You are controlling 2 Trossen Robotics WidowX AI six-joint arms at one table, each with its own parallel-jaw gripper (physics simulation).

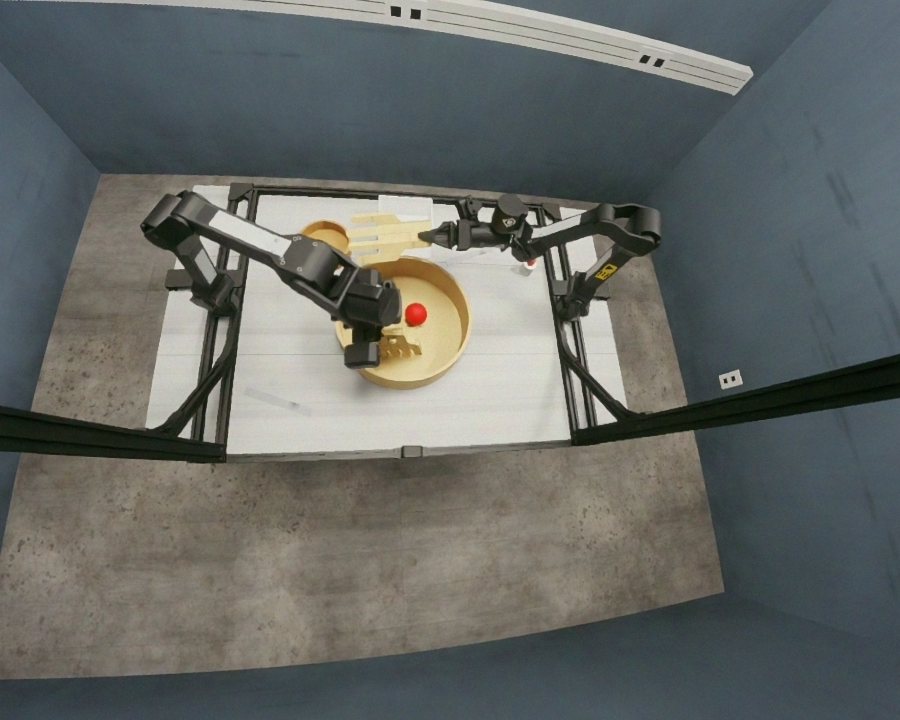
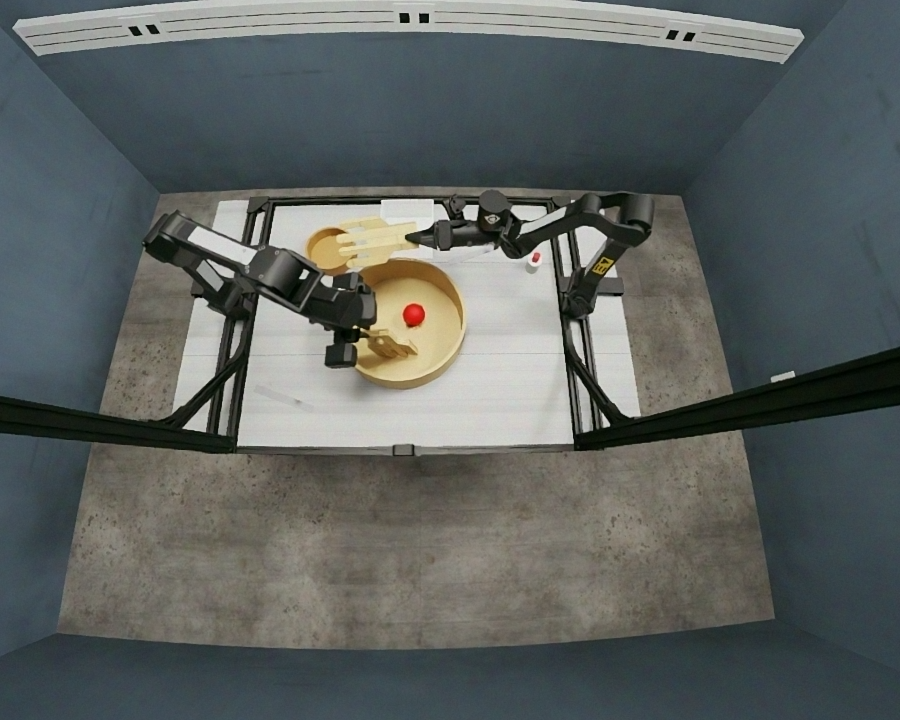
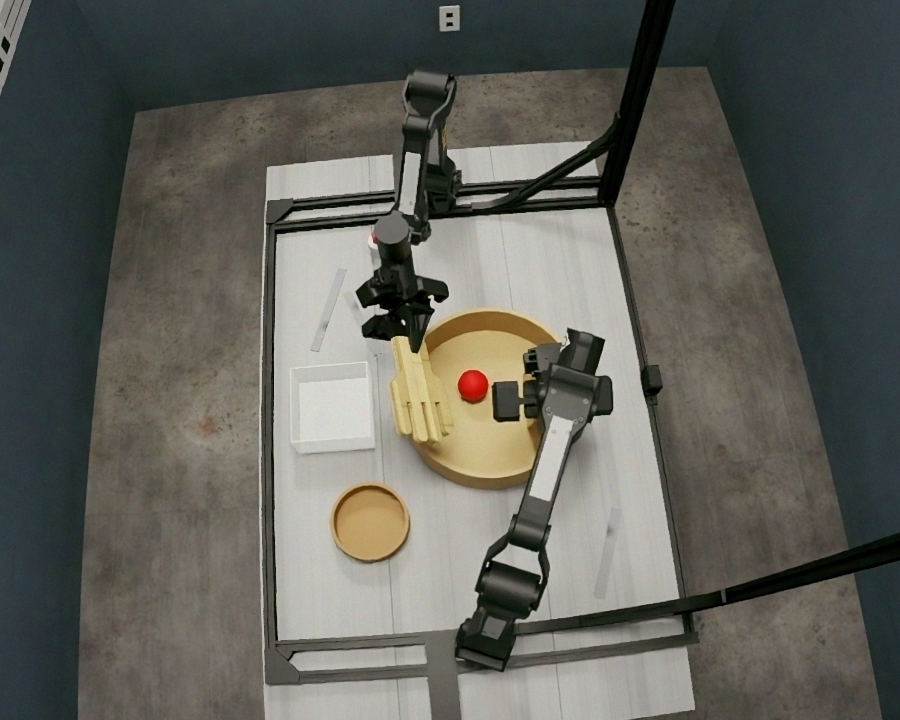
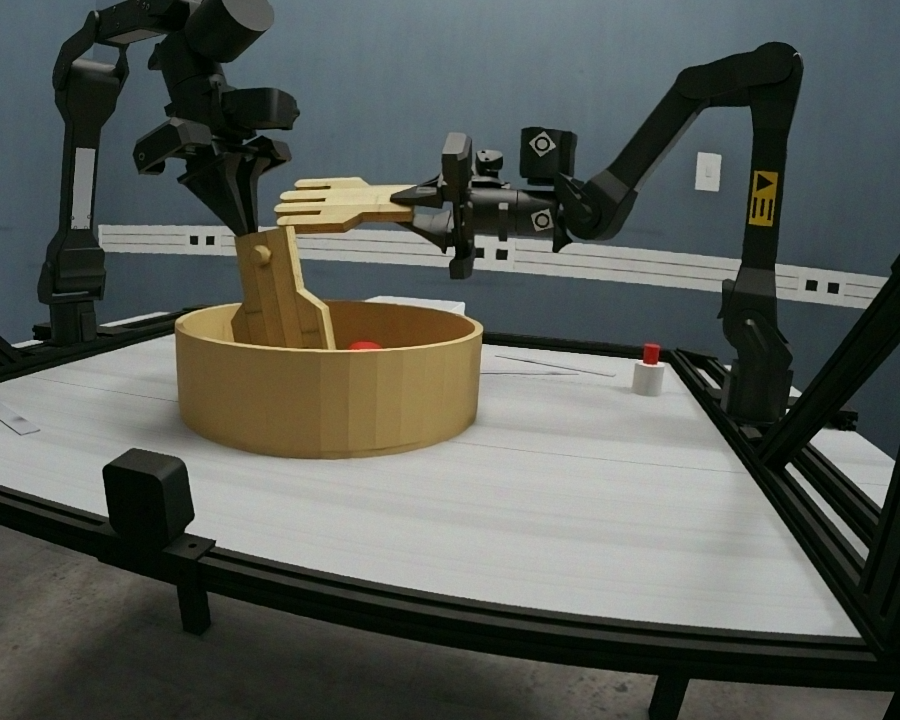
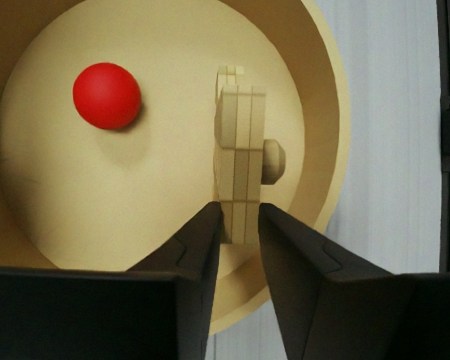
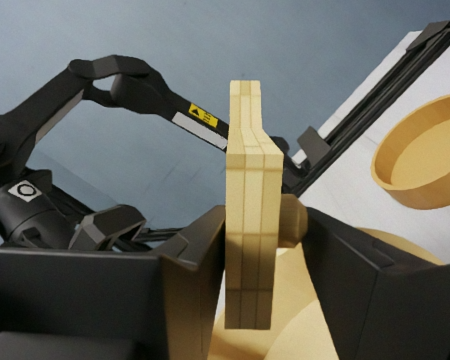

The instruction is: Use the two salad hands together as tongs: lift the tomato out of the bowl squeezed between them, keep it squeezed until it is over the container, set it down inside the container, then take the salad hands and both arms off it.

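Places are measured from the left arm's base along level axes (x ahead, y left, z up), in millimetres.
Where they show: left gripper, between the fingertips: (image 1: 381,332) (image 2: 368,333) (image 4: 248,235) (image 5: 239,213); right gripper, between the fingertips: (image 1: 416,235) (image 2: 405,237) (image 3: 409,356) (image 4: 391,207) (image 6: 263,216); left arm's base, origin of its link: (image 1: 224,305) (image 2: 239,309) (image 3: 483,648) (image 4: 73,341) (image 6: 295,178); right arm's base, origin of its link: (image 1: 567,310) (image 2: 574,308) (image 3: 440,199) (image 4: 753,417).
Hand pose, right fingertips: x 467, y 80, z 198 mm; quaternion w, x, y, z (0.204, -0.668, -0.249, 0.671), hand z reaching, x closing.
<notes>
Each offset is from my right fingertips to the top centre of the thing.
The red tomato @(107 mm right, 10 mm ahead, 152 mm down) (image 1: 415,314) (image 3: 472,385) (image 5: 107,96) rests on the floor of the large wooden bowl @(134 mm right, 21 mm back, 124 mm down) (image 3: 487,480) (image 4: 337,397). My left gripper (image 4: 249,231) (image 5: 239,213) points down and is shut on the handle of one salad hand @(218 mm right, 42 mm back, 26 mm down) (image 4: 277,292) (image 5: 240,170), whose fingers reach down into the bowl, beside the tomato and apart from it. My right gripper (image 3: 416,346) (image 4: 397,202) is shut on the other salad hand @(6 mm right, 60 mm back, 40 mm up) (image 1: 390,236) (image 4: 337,202) (image 6: 252,200), held level above the bowl's rim. The white square container @(158 mm left, 13 mm back, 142 mm down) (image 3: 335,442) stands beside the bowl.
A small round wooden dish @(99 mm left, 229 mm back, 178 mm down) (image 3: 370,557) (image 6: 415,197) stands near the white container. A white bottle with a red cap @(58 mm left, 344 mm ahead, 153 mm down) (image 2: 533,262) (image 4: 647,377) stands by the right arm's base. A black frame (image 4: 450,600) edges the table.
</notes>
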